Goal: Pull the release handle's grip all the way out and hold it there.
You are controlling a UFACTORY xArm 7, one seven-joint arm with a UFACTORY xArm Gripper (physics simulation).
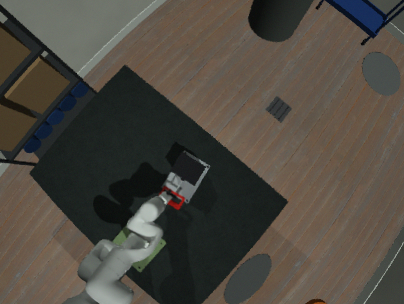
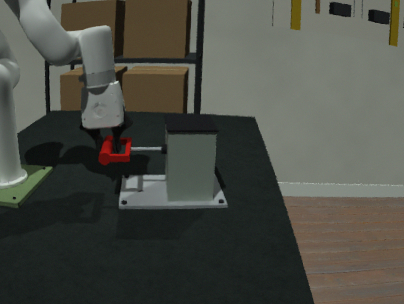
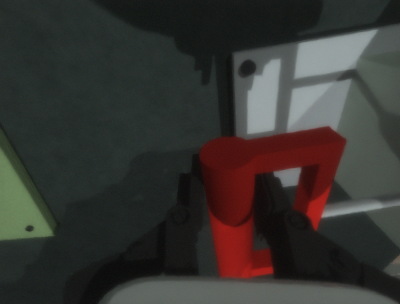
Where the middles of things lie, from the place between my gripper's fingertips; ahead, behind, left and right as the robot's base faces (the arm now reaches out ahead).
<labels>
My gripper is now 150 mm short of the light base plate (image 2: 137, 191), 30 mm to the left of it and 80 mm above it.
</labels>
